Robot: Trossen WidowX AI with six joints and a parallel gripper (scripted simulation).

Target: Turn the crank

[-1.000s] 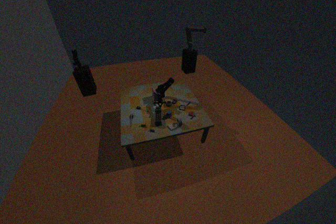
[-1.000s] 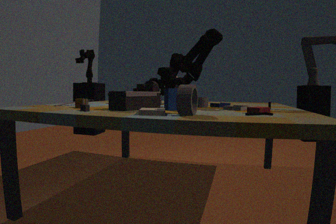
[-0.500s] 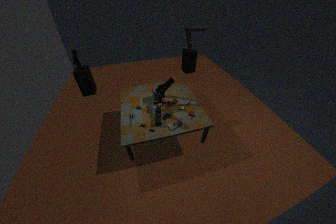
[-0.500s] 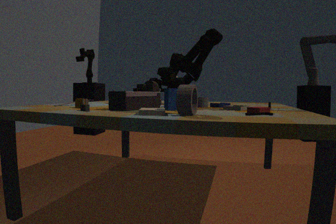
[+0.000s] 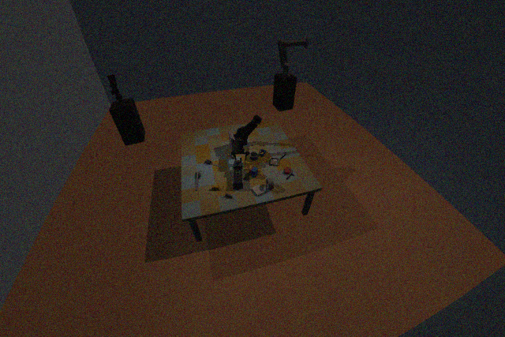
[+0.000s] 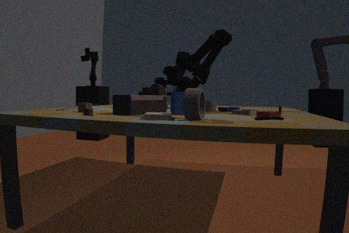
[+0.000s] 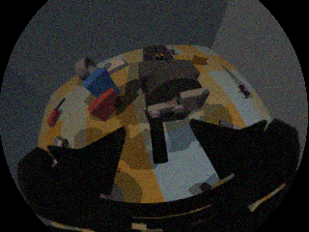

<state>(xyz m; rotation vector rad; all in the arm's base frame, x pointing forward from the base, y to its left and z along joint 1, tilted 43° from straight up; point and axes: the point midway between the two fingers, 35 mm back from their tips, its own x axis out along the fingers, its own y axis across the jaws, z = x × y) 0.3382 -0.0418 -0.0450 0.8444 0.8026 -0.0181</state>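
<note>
Now: gripper tip 2 cm past the dark crank handle, 1 cm to the right of it and 1 cm below it. Also, from my gripper tip: blue block 16 cm ahead, 9 cm to the left, 3 cm below; then red pointer 10 cm ahead, 6 cm to the right, 1 cm above; then yellow block 31 cm to the right, 20 cm ahead, 6 cm below.
</note>
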